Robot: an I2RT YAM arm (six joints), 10 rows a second.
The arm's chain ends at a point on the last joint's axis. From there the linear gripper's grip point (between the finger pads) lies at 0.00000 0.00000 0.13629 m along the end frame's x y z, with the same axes.
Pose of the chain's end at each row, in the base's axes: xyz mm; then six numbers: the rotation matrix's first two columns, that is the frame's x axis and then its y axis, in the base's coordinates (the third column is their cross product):
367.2 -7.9 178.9 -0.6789 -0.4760 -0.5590 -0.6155 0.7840 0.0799
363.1 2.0 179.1 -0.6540 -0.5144 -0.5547 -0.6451 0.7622 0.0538
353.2 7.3 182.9 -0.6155 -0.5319 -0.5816 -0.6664 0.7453 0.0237
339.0 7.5 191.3 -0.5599 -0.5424 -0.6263 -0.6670 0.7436 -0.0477
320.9 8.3 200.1 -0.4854 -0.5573 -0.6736 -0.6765 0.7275 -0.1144
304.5 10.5 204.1 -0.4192 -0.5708 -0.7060 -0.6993 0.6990 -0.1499
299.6 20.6 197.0 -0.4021 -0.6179 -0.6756 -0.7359 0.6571 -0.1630
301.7 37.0 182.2 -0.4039 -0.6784 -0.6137 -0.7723 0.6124 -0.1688
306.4 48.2 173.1 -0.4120 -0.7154 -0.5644 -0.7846 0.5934 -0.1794
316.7 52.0 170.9 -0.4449 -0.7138 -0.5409 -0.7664 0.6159 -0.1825
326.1 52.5 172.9 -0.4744 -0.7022 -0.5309 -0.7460 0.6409 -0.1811
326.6 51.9 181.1 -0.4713 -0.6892 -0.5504 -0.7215 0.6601 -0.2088
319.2 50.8 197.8 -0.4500 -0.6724 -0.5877 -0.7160 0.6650 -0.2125
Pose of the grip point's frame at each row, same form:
421.7 46.4 66.4 -0.6789 -0.4760 -0.5590 -0.6155 0.7840 0.0799
417.0 55.6 65.9 -0.6540 -0.5144 -0.5547 -0.6451 0.7622 0.0538
410.6 62.1 72.1 -0.6155 -0.5319 -0.5816 -0.6664 0.7453 0.0237
406.0 60.8 85.2 -0.5599 -0.5424 -0.6263 -0.6670 0.7436 -0.0477
396.4 62.8 100.6 -0.4854 -0.5573 -0.6736 -0.6765 0.7275 -0.1144
383.4 69.2 109.8 -0.4192 -0.5708 -0.7060 -0.6993 0.6990 -0.1499
373.8 79.4 99.0 -0.4021 -0.6179 -0.6756 -0.7359 0.6571 -0.1630
368.5 92.3 77.1 -0.4039 -0.6784 -0.6137 -0.7723 0.6124 -0.1688
369.5 98.5 63.3 -0.4120 -0.7154 -0.5644 -0.7846 0.5934 -0.1794
379.9 97.4 59.0 -0.4449 -0.7138 -0.5409 -0.7664 0.6159 -0.1825
389.8 94.8 60.1 -0.4744 -0.7022 -0.5309 -0.7460 0.6409 -0.1811
395.7 92.6 70.9 -0.4713 -0.6892 -0.5504 -0.7215 0.6601 -0.2088
391.9 95.1 91.4 -0.4500 -0.6724 -0.5877 -0.7160 0.6650 -0.2125

